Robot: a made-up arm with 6 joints. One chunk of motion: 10 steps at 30 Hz.
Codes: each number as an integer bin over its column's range. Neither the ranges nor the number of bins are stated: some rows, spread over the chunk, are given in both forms.
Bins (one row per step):
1: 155 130 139 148 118 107
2: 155 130 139 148 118 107
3: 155 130 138 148 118 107
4: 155 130 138 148 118 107
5: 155 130 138 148 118 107
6: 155 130 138 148 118 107
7: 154 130 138 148 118 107
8: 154 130 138 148 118 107
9: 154 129 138 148 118 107
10: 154 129 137 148 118 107
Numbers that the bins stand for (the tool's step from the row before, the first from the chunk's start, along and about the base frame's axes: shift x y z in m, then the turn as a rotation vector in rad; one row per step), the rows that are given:
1: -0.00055 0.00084 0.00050 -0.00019 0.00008 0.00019
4: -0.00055 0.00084 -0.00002 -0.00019 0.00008 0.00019
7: -0.00107 0.00084 -0.00002 -0.00019 0.00008 0.00019
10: -0.00107 0.00051 -0.00055 -0.00019 0.00008 0.00019
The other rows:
2: -0.00055 0.00084 0.00050 -0.00019 0.00008 0.00019
3: -0.00055 0.00084 -0.00002 -0.00019 0.00008 0.00019
5: -0.00055 0.00084 -0.00002 -0.00019 0.00008 0.00019
6: -0.00055 0.00084 -0.00002 -0.00019 0.00008 0.00019
8: -0.00107 0.00084 -0.00002 -0.00019 0.00008 0.00019
9: -0.00107 0.00051 -0.00002 -0.00019 0.00008 0.00019

